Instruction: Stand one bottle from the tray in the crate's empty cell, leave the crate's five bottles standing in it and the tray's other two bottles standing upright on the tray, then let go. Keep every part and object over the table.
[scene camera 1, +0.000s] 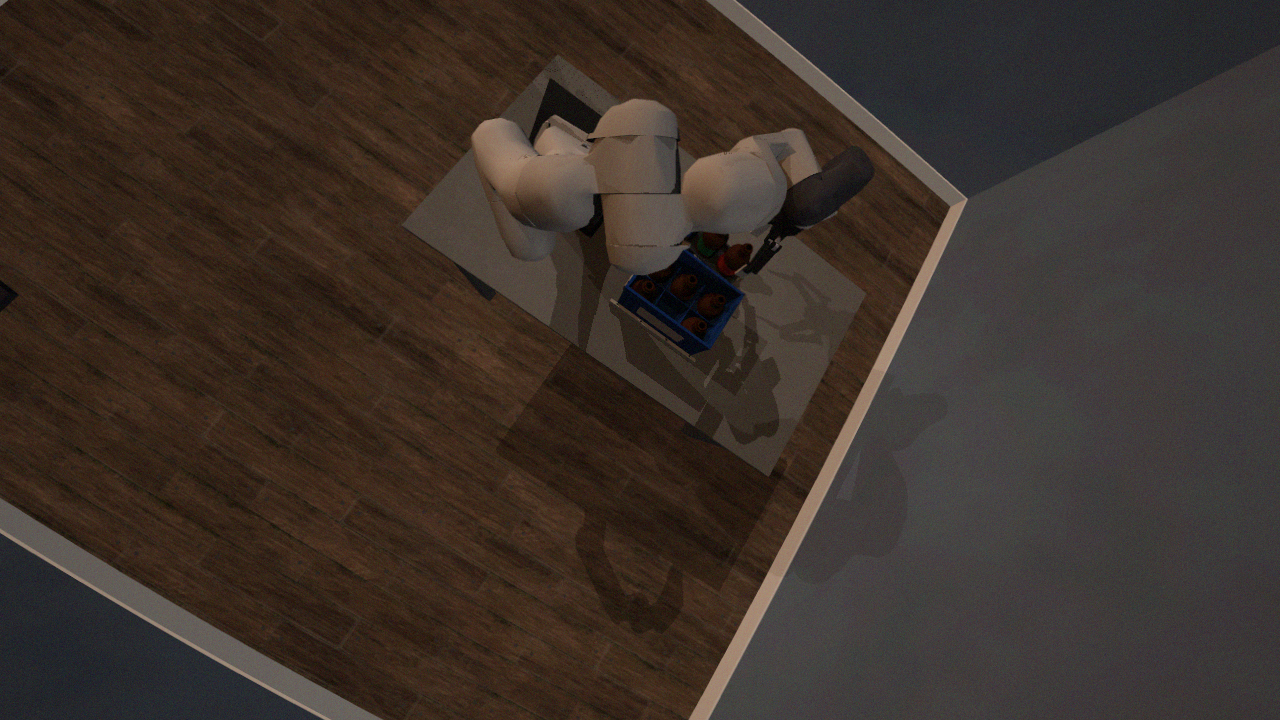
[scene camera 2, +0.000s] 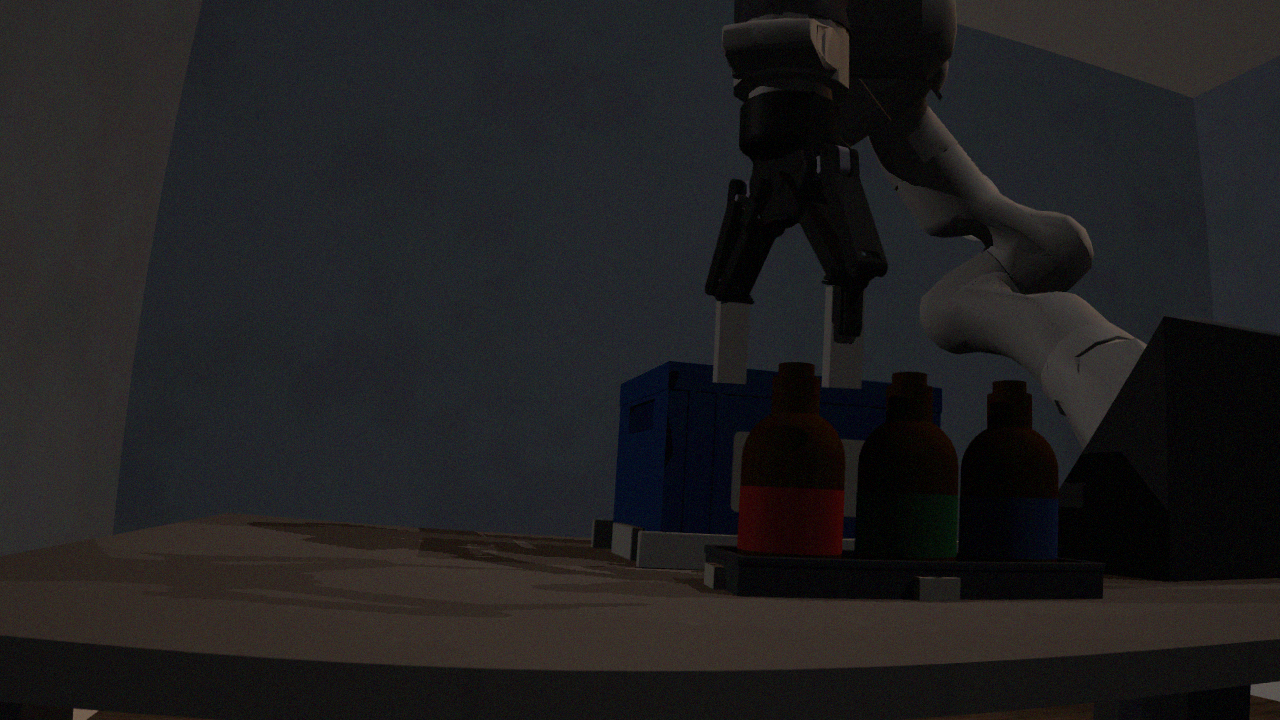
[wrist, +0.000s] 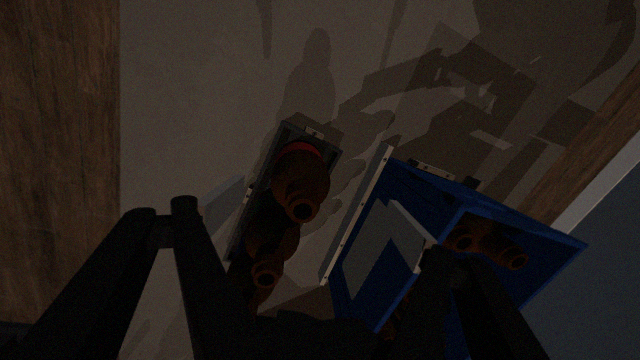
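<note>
A pale strip (scene camera 2: 657, 550) shares the scene with a red-labelled bottle (scene camera 2: 791, 504), a green-labelled bottle (scene camera 2: 907, 488) and a blue-banded bottle (scene camera 2: 1009, 502). The wrist view shows a red-labelled bottle (wrist: 489, 239), along with the green-labelled bottle (wrist: 272, 237) and the pale strip (wrist: 384, 151). Scene camera 2 shows the gripper (scene camera 2: 779, 385), scene camera 1 has the gripper (scene camera 1: 746, 254), and the wrist view gives the gripper (wrist: 316, 200) as well.
</note>
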